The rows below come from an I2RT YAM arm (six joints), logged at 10 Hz.
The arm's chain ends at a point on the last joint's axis. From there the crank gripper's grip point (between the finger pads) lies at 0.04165 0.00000 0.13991 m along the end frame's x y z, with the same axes.
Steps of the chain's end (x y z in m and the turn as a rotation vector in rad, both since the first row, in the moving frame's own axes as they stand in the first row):
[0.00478, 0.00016, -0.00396, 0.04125, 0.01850, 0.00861]
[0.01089, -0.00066, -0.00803, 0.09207, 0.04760, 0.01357]
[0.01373, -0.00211, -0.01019, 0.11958, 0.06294, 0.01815]
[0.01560, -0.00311, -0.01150, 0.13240, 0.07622, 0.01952]
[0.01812, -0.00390, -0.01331, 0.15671, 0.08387, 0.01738]
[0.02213, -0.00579, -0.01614, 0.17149, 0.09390, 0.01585]
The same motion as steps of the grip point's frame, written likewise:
[0.00738, -0.00522, -0.00487, 0.04125, 0.01850, 0.00861]
[0.01757, -0.01282, -0.01073, 0.09207, 0.04760, 0.01357]
[0.02257, -0.01780, -0.01403, 0.11958, 0.06294, 0.01815]
[0.02627, -0.02044, -0.01624, 0.13240, 0.07622, 0.01952]
[0.02983, -0.02461, -0.01893, 0.15671, 0.08387, 0.01738]
[0.03518, -0.02854, -0.02264, 0.17149, 0.09390, 0.01585]

